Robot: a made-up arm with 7 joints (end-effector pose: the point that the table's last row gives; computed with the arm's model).
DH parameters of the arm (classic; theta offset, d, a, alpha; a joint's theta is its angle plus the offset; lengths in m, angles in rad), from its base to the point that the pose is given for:
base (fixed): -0.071 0 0 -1.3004
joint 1: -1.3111 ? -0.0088 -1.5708
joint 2: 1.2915 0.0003 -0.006 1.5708
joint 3: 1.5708 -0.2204 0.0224 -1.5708
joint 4: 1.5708 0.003 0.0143 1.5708
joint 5: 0 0.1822 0.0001 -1.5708
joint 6: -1.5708 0 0.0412 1.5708
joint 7: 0 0.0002 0 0
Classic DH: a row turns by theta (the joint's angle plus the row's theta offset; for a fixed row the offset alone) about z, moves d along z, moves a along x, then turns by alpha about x.
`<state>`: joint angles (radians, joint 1 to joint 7).
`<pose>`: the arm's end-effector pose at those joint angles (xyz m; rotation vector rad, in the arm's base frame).
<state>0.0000 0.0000 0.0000 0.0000 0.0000 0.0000 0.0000</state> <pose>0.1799 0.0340 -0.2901 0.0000 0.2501 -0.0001</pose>
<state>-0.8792 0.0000 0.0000 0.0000 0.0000 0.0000 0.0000</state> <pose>0.3357 -0.0419 -0.0568 -0.0298 -0.5963 -0.2370</pose>
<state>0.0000 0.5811 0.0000 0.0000 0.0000 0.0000 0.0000</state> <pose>0.1907 0.1613 -0.2480 0.5781 0.2429 -0.0728</pose>
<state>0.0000 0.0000 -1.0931 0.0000 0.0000 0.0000 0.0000</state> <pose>0.0538 -0.1859 -0.2579 -0.1366 0.2246 -1.0873</pose>
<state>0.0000 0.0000 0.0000 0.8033 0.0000 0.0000 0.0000</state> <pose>0.0651 0.0340 -0.4223 0.0001 1.0534 -0.0001</pose>
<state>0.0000 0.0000 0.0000 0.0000 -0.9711 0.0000 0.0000</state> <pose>0.1799 0.0341 -0.2902 -0.9658 0.2301 0.1213</pose>
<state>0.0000 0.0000 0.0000 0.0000 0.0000 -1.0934 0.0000</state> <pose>0.1672 0.0340 -0.2492 -0.0001 -0.8433 -0.0001</pose>
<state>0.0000 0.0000 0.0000 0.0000 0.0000 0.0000 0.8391</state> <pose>0.1799 0.0340 -0.2901 0.1049 0.2352 0.8345</pose>
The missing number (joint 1, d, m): 0.0235
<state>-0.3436 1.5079 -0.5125 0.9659 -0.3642 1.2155 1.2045</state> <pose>0.1220 0.4218 -0.0737 -2.1560 -1.2396 -1.8996</pose>
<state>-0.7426 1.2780 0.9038 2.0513 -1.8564 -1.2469 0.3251</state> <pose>0.0652 0.3772 -0.1653 0.8205 1.1247 -2.8163</pose>
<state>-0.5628 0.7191 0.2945 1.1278 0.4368 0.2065 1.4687</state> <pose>0.2244 0.3096 -0.2591 1.4275 0.2139 1.7351</pose>
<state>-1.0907 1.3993 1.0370 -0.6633 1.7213 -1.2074 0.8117</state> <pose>0.0388 0.1447 0.1923 -1.9844 1.1834 -0.6193</pose>
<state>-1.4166 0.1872 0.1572 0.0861 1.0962 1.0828 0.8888</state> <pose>0.3475 0.0251 0.0977 0.5769 -0.3359 1.7361</pose>
